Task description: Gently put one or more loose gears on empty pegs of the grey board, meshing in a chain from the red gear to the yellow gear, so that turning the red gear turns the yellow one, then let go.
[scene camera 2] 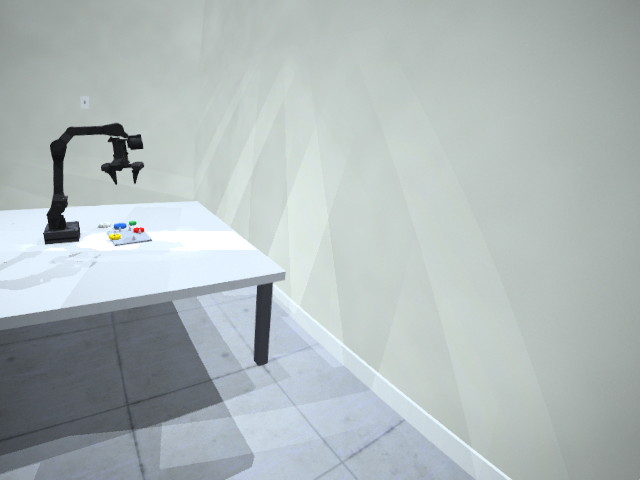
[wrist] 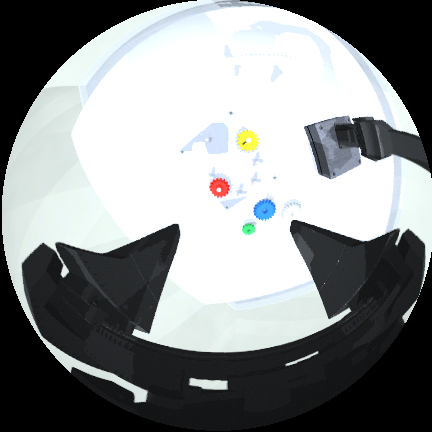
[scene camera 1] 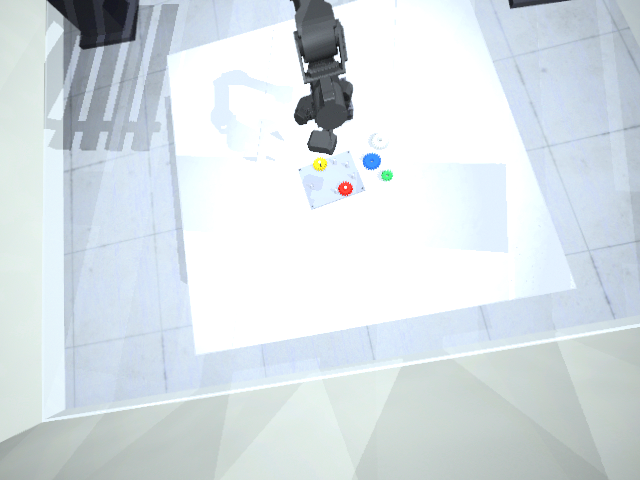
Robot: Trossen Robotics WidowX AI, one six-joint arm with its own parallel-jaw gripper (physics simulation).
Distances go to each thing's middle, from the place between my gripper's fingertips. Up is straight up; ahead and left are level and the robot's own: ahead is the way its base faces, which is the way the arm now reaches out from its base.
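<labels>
Grey board (scene camera 1: 325,182): my gripper is 30 mm to the left of it and 250 mm above it.
</labels>
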